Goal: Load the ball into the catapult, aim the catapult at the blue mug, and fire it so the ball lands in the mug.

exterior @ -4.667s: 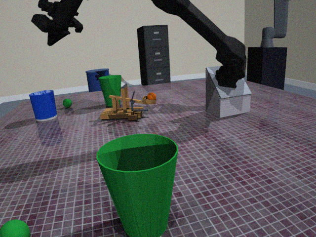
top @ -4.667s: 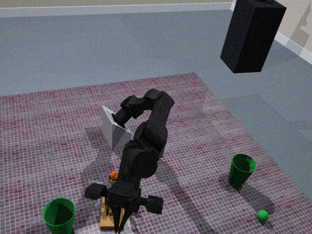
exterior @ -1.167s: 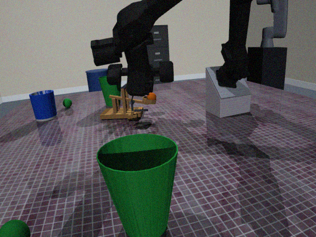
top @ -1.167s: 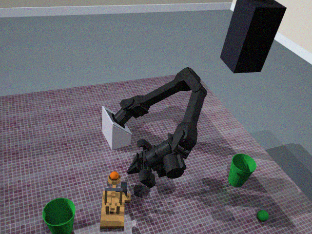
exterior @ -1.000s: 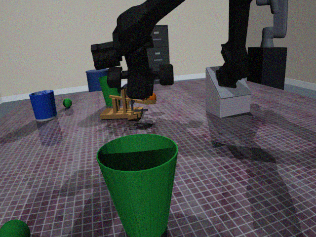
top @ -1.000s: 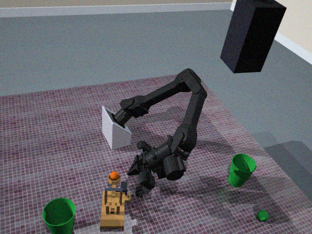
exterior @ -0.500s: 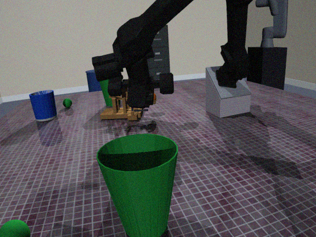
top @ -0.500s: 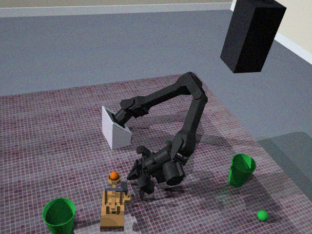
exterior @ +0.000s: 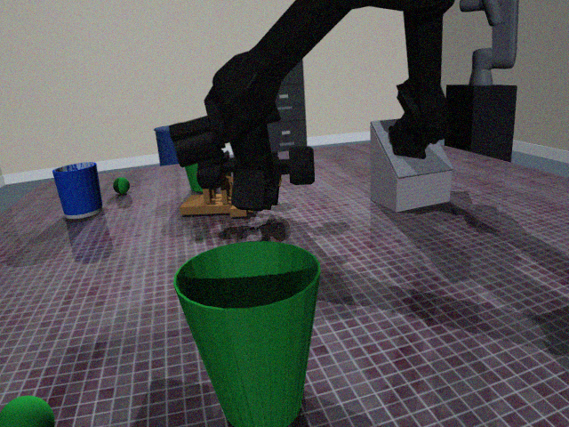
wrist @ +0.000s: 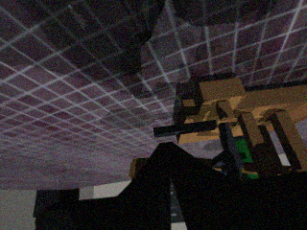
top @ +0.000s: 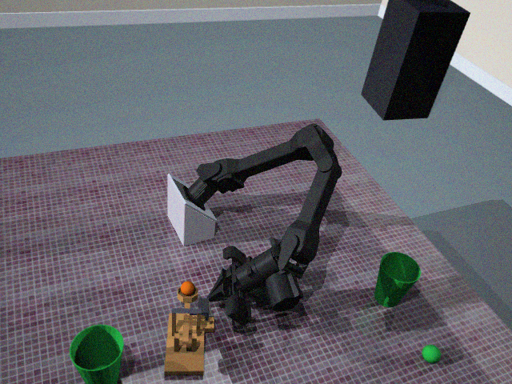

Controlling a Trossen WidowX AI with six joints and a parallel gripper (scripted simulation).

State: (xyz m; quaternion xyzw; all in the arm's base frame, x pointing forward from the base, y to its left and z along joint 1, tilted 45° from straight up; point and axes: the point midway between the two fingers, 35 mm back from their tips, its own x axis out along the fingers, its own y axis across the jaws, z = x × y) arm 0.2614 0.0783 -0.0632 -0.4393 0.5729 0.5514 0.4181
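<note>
Now: gripper tip 4 cm to the left of the orange ball, 3 cm past it and 2 cm below it. From my gripper tip the other things lie so: blue mug 38 cm ahead, 14 cm to the right, 1 cm below; then catapult 4 cm to the right, 4 cm ahead, 1 cm above.
</note>
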